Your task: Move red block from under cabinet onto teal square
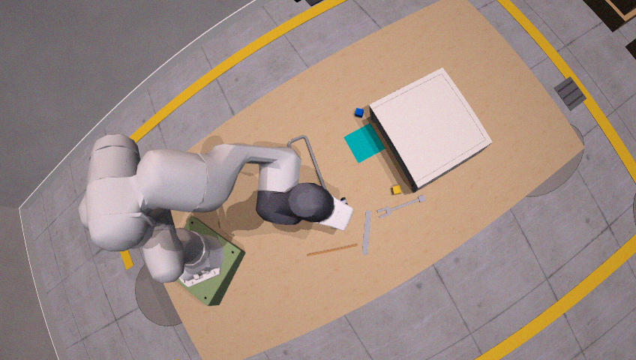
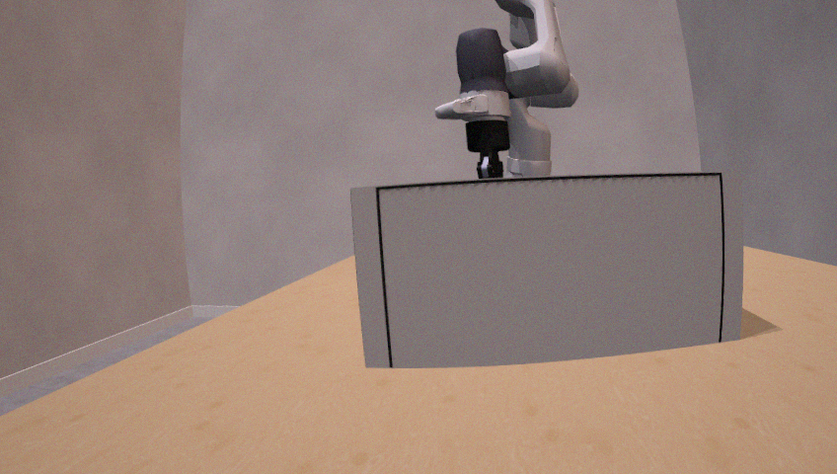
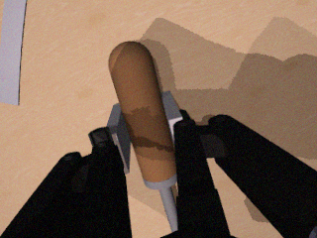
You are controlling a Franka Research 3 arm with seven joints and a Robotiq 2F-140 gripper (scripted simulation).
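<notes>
My gripper is now 13 cm to the right of the hook tool and 2 cm above it. Also, from my hand: yellow block: 21 cm ahead, 8 cm to the right, 2 cm below; then grey bar: 5 cm ahead, 13 cm to the right, 4 cm below; then thin wooden stick: 8 cm behind, 10 cm to the right, 3 cm below.
</notes>
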